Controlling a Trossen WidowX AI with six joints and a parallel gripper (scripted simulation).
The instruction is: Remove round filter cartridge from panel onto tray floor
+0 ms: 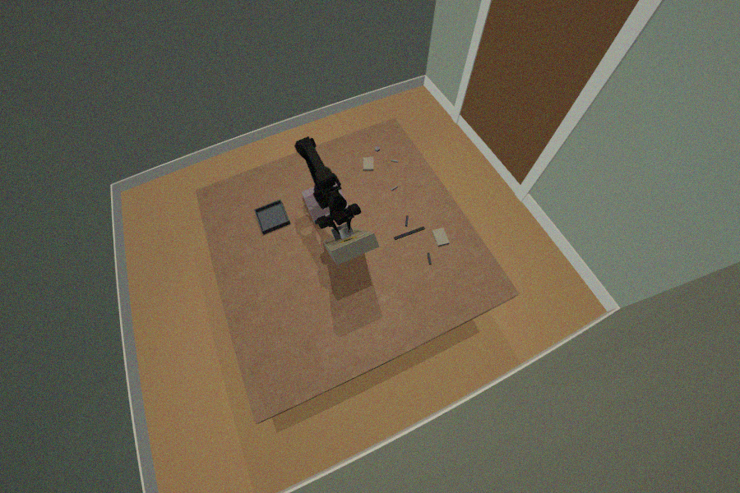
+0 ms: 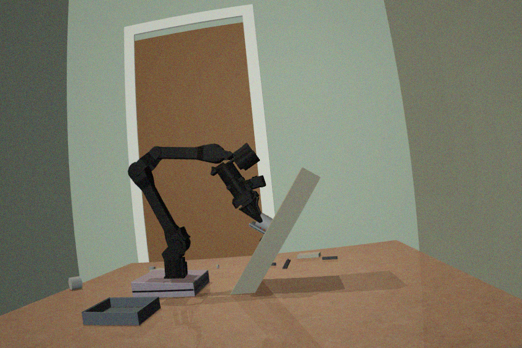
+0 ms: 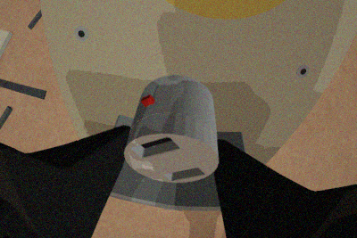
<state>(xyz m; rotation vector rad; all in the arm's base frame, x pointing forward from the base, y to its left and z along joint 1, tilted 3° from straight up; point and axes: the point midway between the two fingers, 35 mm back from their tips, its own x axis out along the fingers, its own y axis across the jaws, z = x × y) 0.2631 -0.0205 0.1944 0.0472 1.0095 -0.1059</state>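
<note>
The service panel is 4 cm ahead of my gripper tip, 1 cm to the right of it and 2 cm below it. From my gripper tip the other things lie so: white round cartridge right at my gripper tip; then dark tray 38 cm behind, 25 cm to the right, 19 cm below.
</note>
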